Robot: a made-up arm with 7 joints.
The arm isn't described. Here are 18 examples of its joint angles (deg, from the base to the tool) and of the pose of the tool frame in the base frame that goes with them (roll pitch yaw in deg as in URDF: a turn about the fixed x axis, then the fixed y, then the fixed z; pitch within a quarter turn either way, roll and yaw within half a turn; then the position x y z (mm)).
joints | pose
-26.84 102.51 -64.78 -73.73 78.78 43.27 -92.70 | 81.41 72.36 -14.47 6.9 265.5 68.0
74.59 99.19 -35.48 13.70 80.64 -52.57 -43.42 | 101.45 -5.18 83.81 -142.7 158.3 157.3
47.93 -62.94 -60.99 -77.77 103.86 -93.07 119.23 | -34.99 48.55 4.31 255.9 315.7 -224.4
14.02 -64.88 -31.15 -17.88 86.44 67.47 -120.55 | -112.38 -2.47 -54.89 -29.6 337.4 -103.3
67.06 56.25 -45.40 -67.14 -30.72 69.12 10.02 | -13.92 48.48 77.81 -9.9 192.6 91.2
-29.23 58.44 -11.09 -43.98 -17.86 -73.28 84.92 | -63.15 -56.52 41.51 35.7 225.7 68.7
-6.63 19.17 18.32 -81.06 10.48 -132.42 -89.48 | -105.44 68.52 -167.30 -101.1 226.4 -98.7
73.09 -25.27 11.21 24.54 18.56 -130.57 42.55 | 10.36 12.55 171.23 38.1 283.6 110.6
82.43 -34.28 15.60 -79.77 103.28 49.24 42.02 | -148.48 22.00 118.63 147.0 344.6 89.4
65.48 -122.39 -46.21 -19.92 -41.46 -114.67 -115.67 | 73.81 11.73 137.81 -14.8 360.6 28.7
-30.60 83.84 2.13 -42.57 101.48 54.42 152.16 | 49.54 -22.21 116.43 -206.2 223.3 -28.8
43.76 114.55 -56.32 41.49 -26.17 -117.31 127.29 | 34.29 73.48 -5.80 -93.5 262.4 -17.9
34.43 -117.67 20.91 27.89 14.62 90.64 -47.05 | 16.38 -50.37 82.39 105.1 446.4 65.7
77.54 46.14 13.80 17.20 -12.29 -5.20 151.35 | 158.44 62.69 125.99 -94.1 286.6 117.6
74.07 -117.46 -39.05 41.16 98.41 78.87 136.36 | -139.27 -16.20 -139.54 -90.5 480.1 259.3
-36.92 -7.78 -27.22 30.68 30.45 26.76 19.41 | -32.86 1.26 17.51 -101.4 334.3 -189.8
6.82 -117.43 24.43 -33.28 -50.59 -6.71 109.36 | -77.10 60.00 112.89 71.4 503.5 -229.8
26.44 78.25 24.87 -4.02 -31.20 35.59 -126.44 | -100.67 30.64 -95.21 -112.4 160.5 112.2
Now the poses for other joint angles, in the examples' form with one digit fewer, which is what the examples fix.
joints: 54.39 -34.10 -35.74 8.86 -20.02 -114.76 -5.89
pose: 65.1 39.2 -79.2 138 242 -64
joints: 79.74 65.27 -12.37 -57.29 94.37 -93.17 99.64
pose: -28.6 70.9 -98.8 -62 101 -11
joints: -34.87 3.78 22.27 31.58 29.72 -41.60 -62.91
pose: -80.5 2.1 -125.3 -165 301 -174
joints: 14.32 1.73 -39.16 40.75 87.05 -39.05 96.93
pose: -165.1 30.0 92.8 94 374 -218
